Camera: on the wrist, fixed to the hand. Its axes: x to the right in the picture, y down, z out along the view.
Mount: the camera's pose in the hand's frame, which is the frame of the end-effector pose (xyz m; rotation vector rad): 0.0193 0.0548 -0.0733 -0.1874 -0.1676 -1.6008
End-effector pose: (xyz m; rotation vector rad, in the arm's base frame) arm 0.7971 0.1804 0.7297 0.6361 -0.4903 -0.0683
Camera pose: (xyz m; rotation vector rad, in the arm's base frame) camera 0.8431 0.2611 0.7189 0.7007 -0.0209 -1.6668
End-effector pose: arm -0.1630 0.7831 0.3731 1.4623 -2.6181 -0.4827
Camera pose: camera -0.2000 0.7772 0.4588 -2.7497 0.7084 0.7524
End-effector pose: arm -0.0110 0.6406 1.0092 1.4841 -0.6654 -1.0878
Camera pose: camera 0.0714 0.6443 1.0533 1.6516 0.7527 -2.3489
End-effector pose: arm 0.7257 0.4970 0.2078 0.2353 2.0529 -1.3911
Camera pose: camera 0.7072 0.5812 0.1715 1.6735 -1.8491 1.5879
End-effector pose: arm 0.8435 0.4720 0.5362 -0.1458 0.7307 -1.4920
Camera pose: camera 0.8500 0.4854 0.4439 -1.1964 0.5704 -2.8306
